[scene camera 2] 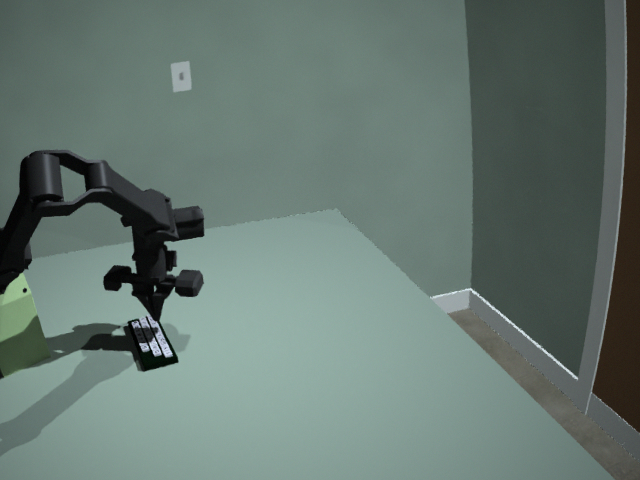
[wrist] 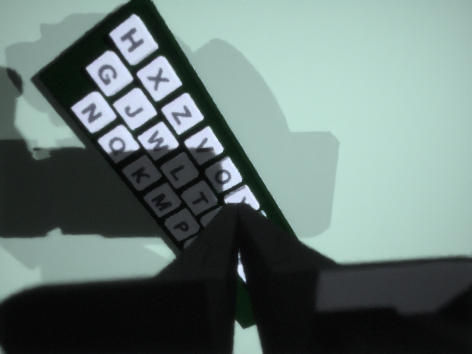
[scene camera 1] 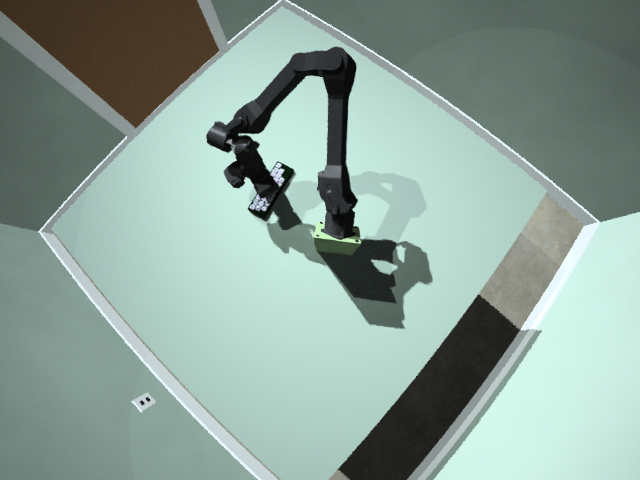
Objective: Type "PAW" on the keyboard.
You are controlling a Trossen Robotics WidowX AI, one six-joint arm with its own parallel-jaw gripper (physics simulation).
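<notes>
A dark green keyboard with white letter keys lies on the table. In the wrist view the P key is shaded at the lower left of the visible keys, and the W key is half in shadow in the middle row. The A key does not show in the wrist view; the fingers cover the keyboard's lower end. My gripper is shut with nothing between its fingers and points down at the keyboard, tips just below the Y key in the wrist view. I cannot tell whether they touch a key.
The arm's light green base block stands beside the keyboard on the pale green table. The arm's shadow falls across part of the keys. Walls stand beyond the table, with a brown door behind it.
</notes>
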